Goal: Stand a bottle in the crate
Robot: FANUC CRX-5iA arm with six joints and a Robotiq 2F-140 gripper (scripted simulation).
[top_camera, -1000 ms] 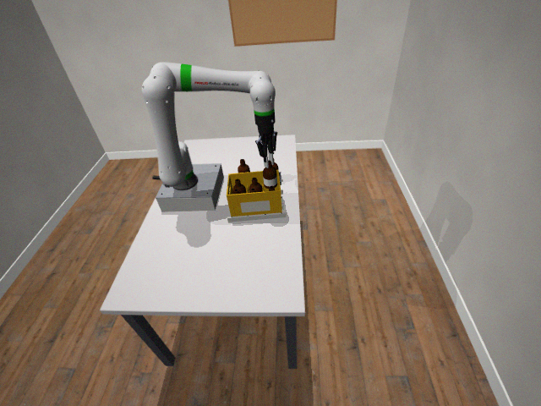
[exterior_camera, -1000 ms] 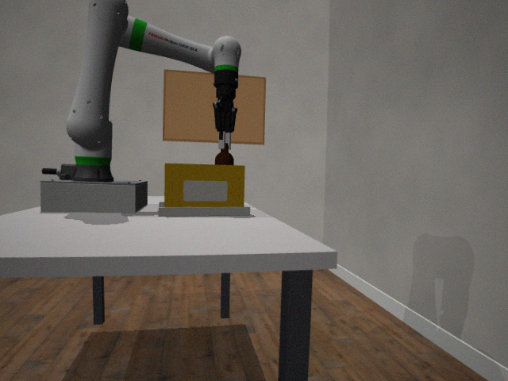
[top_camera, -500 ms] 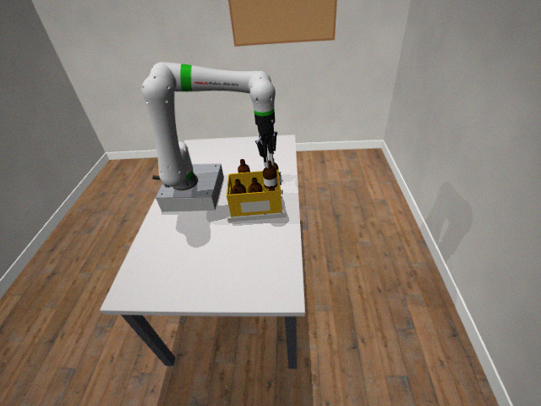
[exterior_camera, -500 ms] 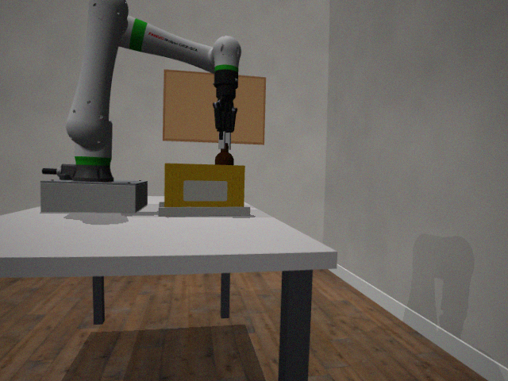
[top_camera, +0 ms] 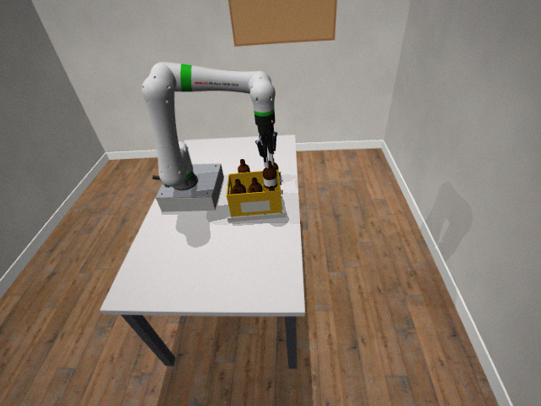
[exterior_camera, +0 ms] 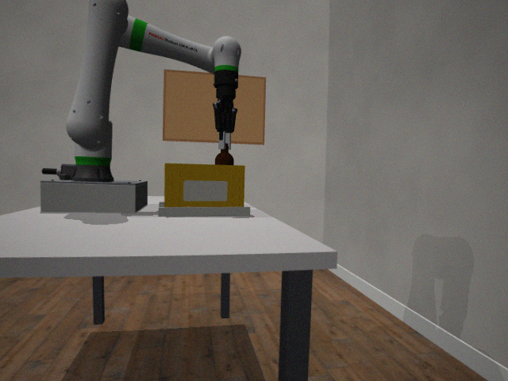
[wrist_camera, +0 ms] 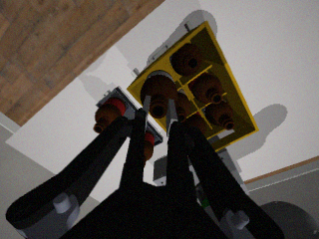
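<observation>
Now: hand 8 cm past the yellow crate, 6 cm to the left of it and 19 cm above it. Round my hand: grey tray 11 cm behind, 17 cm to the left, 26 cm below.
</observation>
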